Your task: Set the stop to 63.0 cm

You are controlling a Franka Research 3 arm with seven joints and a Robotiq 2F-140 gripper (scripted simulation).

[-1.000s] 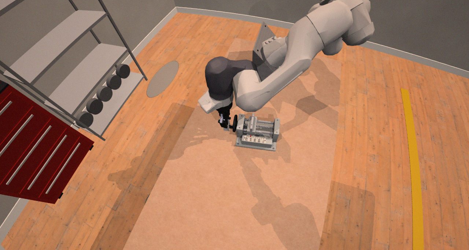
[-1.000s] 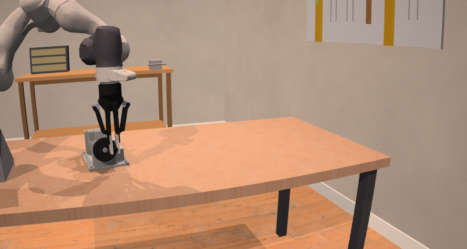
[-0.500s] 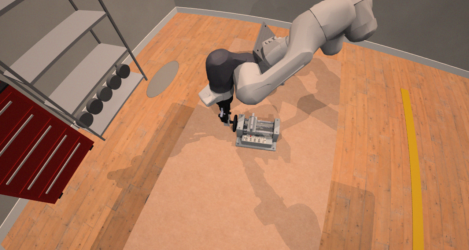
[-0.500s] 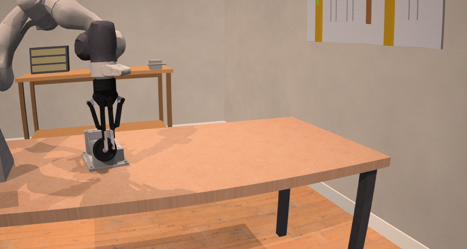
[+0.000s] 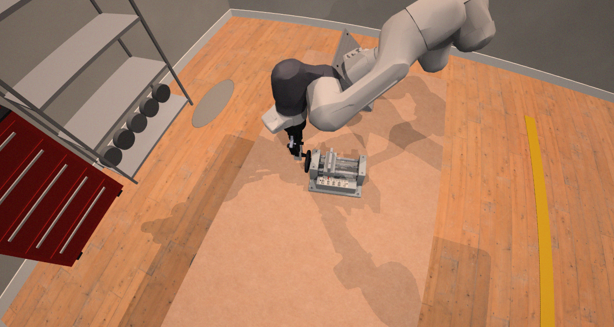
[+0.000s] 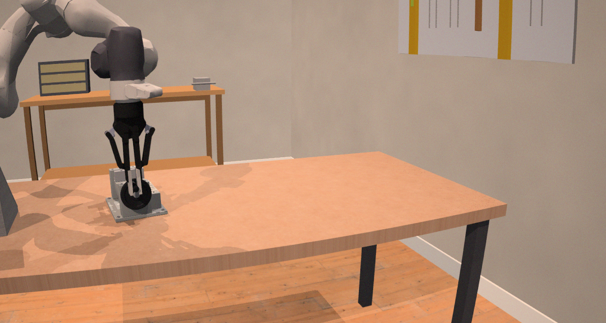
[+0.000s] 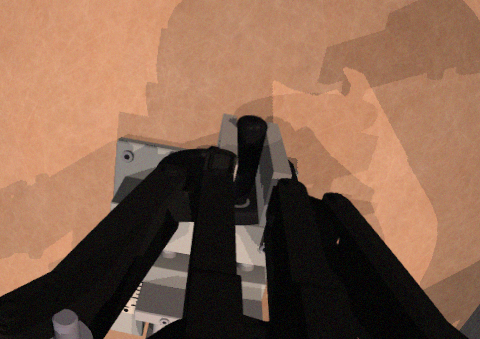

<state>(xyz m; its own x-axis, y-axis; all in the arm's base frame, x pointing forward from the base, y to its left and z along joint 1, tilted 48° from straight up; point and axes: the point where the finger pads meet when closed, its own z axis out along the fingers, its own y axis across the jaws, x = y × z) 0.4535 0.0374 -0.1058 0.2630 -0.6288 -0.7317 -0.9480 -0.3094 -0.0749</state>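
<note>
Right now my hand is 2 cm to the right of the black handwheel and 2 cm above it. Also, from my hand: sliding stop 1 cm behind, 12 cm to the left, 3 cm below.
</note>
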